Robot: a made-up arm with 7 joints.
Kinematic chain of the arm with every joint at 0, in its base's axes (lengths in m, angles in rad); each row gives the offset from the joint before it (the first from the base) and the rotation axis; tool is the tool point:
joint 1: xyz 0 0 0.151 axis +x
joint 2: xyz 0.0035 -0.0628 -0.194 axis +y
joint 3: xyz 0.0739 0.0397 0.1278 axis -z
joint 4: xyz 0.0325 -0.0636 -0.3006 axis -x
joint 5: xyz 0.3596 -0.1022 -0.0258 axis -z
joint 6: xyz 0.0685 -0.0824 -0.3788 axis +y
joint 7: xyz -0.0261 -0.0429 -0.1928 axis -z
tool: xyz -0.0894 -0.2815 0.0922
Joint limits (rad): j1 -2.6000..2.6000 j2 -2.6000..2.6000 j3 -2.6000..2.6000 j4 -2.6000..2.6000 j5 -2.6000..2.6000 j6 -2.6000..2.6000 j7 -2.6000..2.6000
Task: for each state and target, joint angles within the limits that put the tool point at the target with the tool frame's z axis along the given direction. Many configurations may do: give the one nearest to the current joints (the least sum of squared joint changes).
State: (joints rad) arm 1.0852 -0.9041 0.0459 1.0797 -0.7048 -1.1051 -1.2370
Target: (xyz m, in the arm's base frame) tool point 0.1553 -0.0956 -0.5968 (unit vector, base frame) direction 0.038 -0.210 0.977
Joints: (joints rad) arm 2.0046 -0.8778 0.5456 1.8956 -0.1278 -0.6880 -1.3096
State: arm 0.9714 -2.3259 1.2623 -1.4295 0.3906 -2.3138 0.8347
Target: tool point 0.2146 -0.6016 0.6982 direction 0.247 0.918 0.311
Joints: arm 0.8251 -2.3485 0.3956 -1.2301 0.4033 -2.1032 0.1277
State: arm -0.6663 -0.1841 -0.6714 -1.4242 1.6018 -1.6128 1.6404
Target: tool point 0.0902 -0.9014 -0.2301 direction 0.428 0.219 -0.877
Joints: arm -1.4775 0.0325 -0.2779 -0.9968 2.4596 -2.1441 1.5782
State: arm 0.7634 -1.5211 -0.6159 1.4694 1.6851 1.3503 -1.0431
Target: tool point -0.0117 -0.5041 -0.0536 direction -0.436 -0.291 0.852
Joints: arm 0.8198 -1.0464 -0.4022 1.7436 0.9285 1.5004 -0.8666
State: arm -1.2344 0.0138 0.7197 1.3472 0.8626 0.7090 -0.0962
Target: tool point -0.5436 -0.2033 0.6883 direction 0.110 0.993 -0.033
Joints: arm -2.1134 -0.1211 1.2439 0.9329 0.8912 0.9969 -0.7239
